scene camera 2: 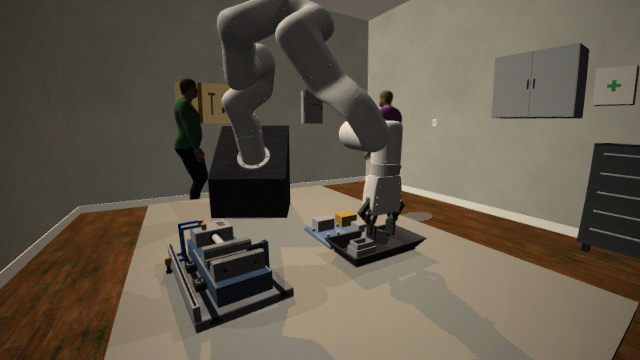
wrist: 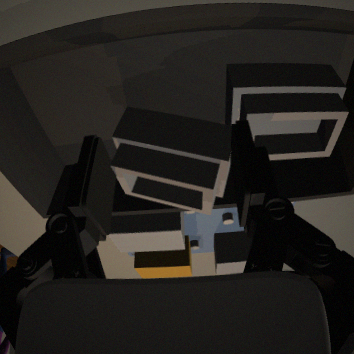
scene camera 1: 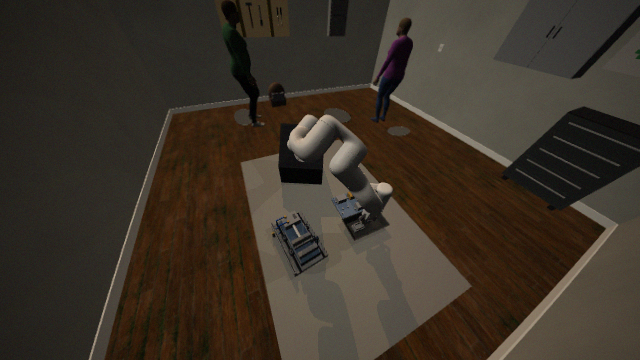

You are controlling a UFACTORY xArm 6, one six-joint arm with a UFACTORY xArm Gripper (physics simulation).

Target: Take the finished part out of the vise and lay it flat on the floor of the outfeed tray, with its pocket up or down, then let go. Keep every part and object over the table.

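Frame: origin at the arm's base, x ahead, y right, z down, level; millimetres.
Where they show: gripper, fingertip midpoint: [scene camera 2: 380,236] [wrist: 168,146] [scene camera 1: 367,221]; arm's base, link origin: [scene camera 2: 253,157].
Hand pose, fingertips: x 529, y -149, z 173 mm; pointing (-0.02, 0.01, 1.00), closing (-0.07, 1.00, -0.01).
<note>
Each offset is from my fingertips to the top centre of the thing.
My gripper [scene camera 1: 369,220] [scene camera 2: 381,234] [wrist: 168,146] is shut on the finished part @(dx -21, dy -2, dz -21 mm) [wrist: 170,162], a grey stepped block with a rectangular pocket. The part sits askew between the fingers in the wrist view, its pocket opening toward the camera. The fingers reach down inside the black outfeed tray [scene camera 2: 357,261] [wrist: 65,90]; whether the part touches the floor is unclear. Another grey pocketed part @(dx -5, dy +62, dz +0 mm) [scene camera 1: 357,227] [scene camera 2: 361,247] [wrist: 287,75] lies in the tray, to the right in the wrist view. The vise @(dx -98, dy +391, dz -52 mm) [scene camera 1: 299,232] [scene camera 2: 240,290] stands on the left, with no part visible in it.
A blue plate @(dx -166, dy -3, dz +38 mm) [scene camera 1: 345,206] [scene camera 2: 320,237] [wrist: 207,225] with pegs, grey blocks and a yellow block @(dx -208, dy -51, dz +3 mm) [scene camera 2: 345,218] [wrist: 165,271] adjoins the tray. The arm's black base [scene camera 1: 301,174] [scene camera 2: 250,200] stands behind. Two people stand beyond the table.
</note>
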